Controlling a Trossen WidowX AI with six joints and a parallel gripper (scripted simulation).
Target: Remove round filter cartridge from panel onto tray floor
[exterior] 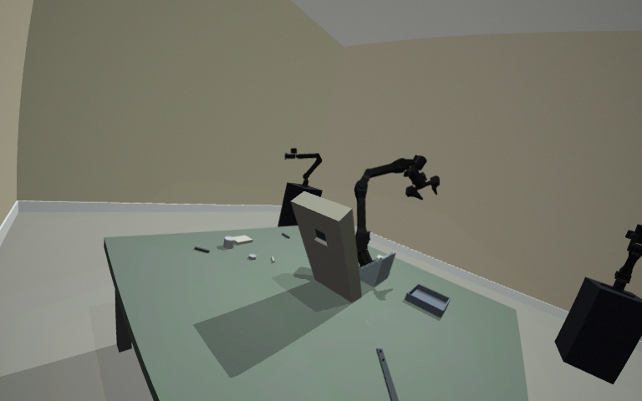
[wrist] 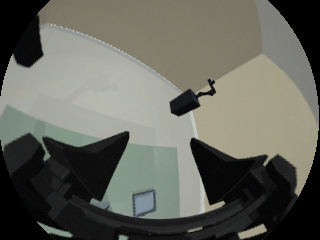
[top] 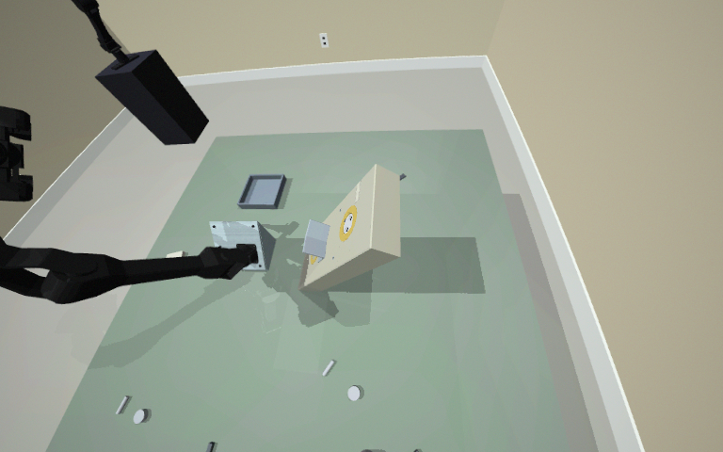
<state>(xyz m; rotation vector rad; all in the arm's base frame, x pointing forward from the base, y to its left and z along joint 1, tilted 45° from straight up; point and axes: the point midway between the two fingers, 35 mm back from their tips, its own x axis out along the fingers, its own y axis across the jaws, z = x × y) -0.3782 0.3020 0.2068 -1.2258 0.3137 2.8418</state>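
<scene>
Right now the round filter cartridge is 76 cm ahead of my gripper tip, 9 cm to the right of it and 15 cm below it. The rest, counted from my gripper tip: shallow grey tray: 34 cm ahead, 20 cm to the left, 40 cm below; then beige service panel: 72 cm ahead, 9 cm to the right, 22 cm below.
</scene>
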